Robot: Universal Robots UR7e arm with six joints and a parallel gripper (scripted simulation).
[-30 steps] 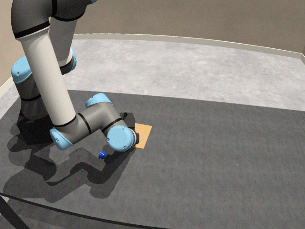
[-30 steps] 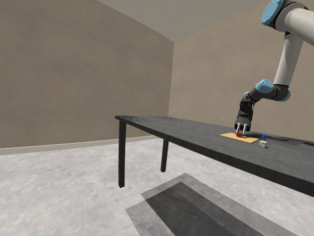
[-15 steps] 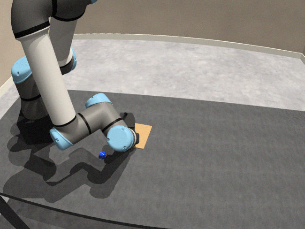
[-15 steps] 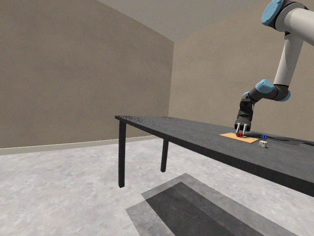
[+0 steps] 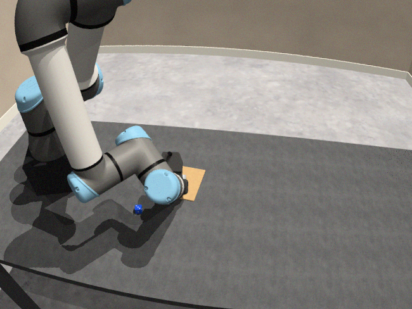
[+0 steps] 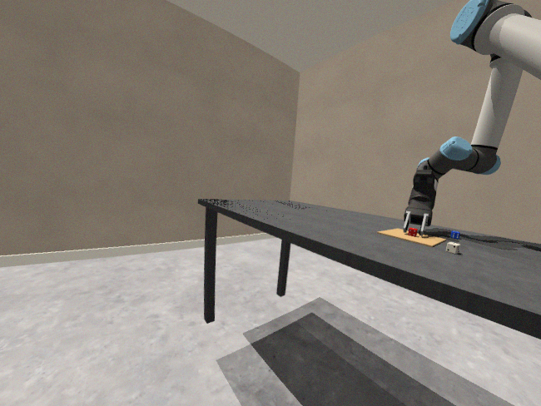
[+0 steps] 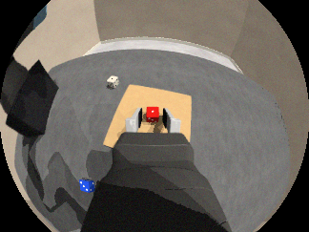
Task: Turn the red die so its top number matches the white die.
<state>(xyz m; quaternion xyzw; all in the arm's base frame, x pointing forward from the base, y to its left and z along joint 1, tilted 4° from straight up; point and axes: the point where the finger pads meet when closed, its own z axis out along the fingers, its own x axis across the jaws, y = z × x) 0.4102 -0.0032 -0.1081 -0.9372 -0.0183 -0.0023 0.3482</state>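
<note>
Now: hand 1 cm to the right of the red die and 1 cm above it. The rest, counted from my hand: blue die 10 cm behind, 12 cm to the right, 2 cm below; then white die 10 cm behind, 10 cm to the left, 2 cm below; then tan mat 1 cm to the left, 2 cm below.
</note>
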